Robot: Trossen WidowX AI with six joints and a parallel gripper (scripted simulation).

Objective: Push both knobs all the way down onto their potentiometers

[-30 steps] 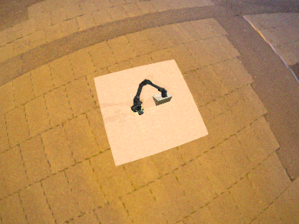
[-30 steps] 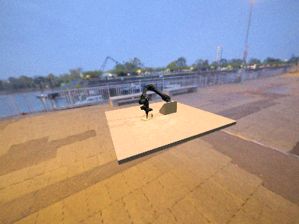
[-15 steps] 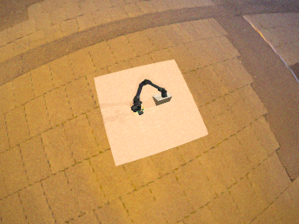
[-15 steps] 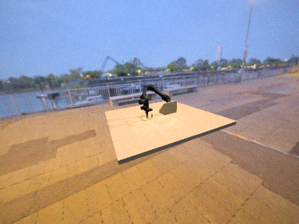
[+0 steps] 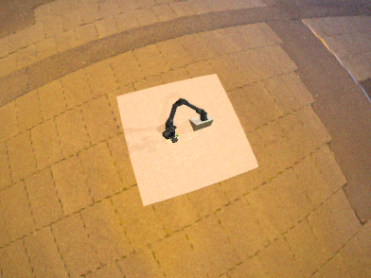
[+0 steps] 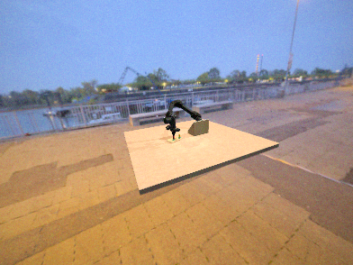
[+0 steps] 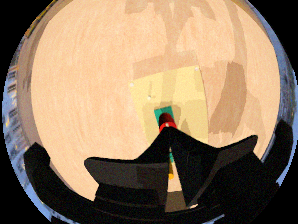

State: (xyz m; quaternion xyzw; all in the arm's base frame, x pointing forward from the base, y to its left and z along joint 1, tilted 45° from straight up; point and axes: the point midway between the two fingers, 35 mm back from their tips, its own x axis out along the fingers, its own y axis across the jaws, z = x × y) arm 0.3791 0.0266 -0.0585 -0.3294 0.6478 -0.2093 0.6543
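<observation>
My gripper tip is 1 cm above the red knob. Round my gripper tip: yellow knob: 7 cm behind, 1 cm to the right, 1 cm below.
</observation>
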